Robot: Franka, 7 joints.
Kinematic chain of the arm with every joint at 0, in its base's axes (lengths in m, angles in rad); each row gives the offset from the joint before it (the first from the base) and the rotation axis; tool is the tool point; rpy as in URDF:
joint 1: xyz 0 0 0.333 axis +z
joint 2: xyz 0 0 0 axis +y
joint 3: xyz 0 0 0.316 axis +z
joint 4: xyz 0.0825 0 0 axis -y
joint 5: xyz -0.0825 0 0.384 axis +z
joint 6: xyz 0 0 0 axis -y
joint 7: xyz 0.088 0 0 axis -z
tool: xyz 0 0 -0.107 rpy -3.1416 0 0
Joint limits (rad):
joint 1: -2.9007..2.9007
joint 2: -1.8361..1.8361
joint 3: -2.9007..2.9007
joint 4: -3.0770..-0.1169
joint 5: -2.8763..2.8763
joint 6: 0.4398..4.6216
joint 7: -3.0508..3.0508
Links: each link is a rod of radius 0.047 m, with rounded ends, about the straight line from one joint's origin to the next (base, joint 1, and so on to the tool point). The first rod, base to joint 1, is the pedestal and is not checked.
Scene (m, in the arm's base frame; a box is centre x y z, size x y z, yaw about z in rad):
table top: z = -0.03
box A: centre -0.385 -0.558 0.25 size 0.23 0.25 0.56 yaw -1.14
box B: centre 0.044 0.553 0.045 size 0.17 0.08 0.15 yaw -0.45
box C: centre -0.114 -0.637 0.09 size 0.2 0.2 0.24 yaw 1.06
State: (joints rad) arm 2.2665 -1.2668 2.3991 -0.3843 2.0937 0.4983 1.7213
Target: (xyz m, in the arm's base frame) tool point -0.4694 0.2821 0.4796
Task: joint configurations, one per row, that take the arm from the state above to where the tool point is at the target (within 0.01 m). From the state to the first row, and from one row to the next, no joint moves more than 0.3 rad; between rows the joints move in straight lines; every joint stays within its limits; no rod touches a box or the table.
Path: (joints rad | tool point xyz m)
1: 2.0398 -1.1546 2.2339 -0.4920 2.0763 0.6427 1.7213 | 0.2992 -0.6362 0.4626
2: 1.8132 -1.0423 2.0686 -0.5997 2.0588 0.7871 1.7213 | 0.0802 -0.7053 0.5259
3: 1.5865 -0.9301 1.9034 -0.7074 2.0414 0.9315 1.7213 | -0.1627 -0.6836 0.6032
4: 1.3598 -0.8179 1.7381 -0.8151 2.0239 1.0759 1.7213 | -0.3850 -0.5580 0.6898
5: 1.1105 -0.8385 1.6777 -1.0401 1.9233 0.9275 1.7213 | -0.5584 -0.3671 0.6274
6: 0.8611 -0.8591 1.6173 -1.2651 1.8228 0.7791 1.7213 | -0.6288 -0.1285 0.5698
7: 0.6118 -0.8796 1.5569 -1.4900 1.7222 0.6307 1.7213 | -0.5916 0.1033 0.5200
8: 0.3624 -0.9002 1.4965 -1.7150 1.6216 0.4824 1.7213 | -0.4694 0.2821 0.4796

